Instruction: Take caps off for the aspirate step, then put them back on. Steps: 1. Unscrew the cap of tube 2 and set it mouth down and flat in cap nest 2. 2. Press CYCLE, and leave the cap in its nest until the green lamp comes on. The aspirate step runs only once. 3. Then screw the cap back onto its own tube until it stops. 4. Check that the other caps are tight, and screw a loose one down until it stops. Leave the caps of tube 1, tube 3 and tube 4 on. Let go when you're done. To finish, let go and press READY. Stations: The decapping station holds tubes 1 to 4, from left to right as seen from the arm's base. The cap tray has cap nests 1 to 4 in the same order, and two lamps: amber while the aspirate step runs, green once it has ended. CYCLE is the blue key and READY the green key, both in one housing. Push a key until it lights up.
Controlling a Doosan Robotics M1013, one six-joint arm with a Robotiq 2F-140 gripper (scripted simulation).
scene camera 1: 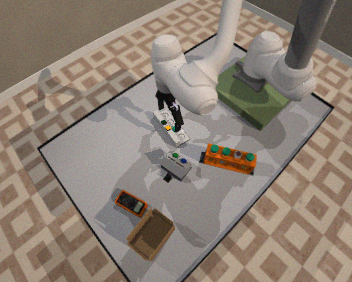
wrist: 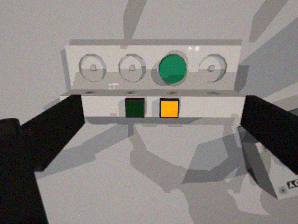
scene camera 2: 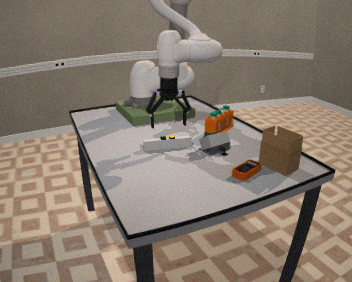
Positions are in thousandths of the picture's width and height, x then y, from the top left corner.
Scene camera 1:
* cardboard box: 425, 835
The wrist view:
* my gripper: 545, 489
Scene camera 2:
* cardboard box: 786, 544
